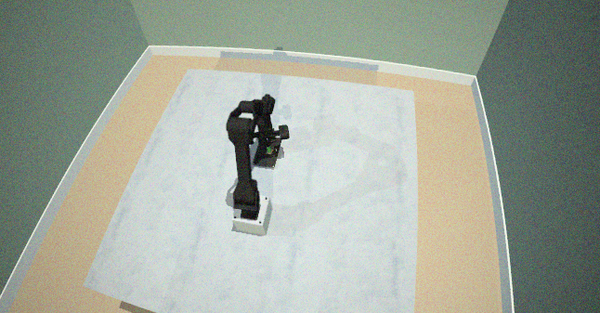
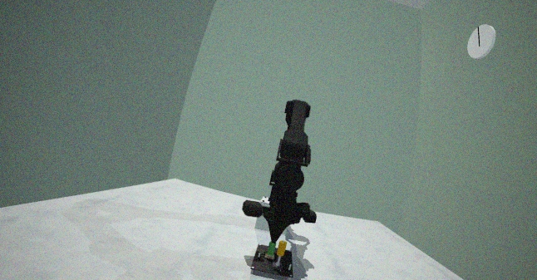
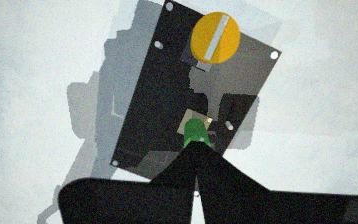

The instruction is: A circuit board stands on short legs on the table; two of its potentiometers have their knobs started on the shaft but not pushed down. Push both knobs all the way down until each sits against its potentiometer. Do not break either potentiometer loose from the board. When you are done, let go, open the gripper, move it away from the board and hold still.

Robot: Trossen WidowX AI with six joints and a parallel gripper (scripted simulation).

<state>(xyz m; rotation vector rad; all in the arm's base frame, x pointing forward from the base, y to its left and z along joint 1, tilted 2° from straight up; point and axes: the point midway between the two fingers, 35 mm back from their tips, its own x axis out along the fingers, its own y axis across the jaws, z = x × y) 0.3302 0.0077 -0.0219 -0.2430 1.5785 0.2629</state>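
The green knob is 10 mm below my gripper tip. The rest, counted from my gripper tip: yellow knob (60 mm ahead, 20 mm to the left, 20 mm above).
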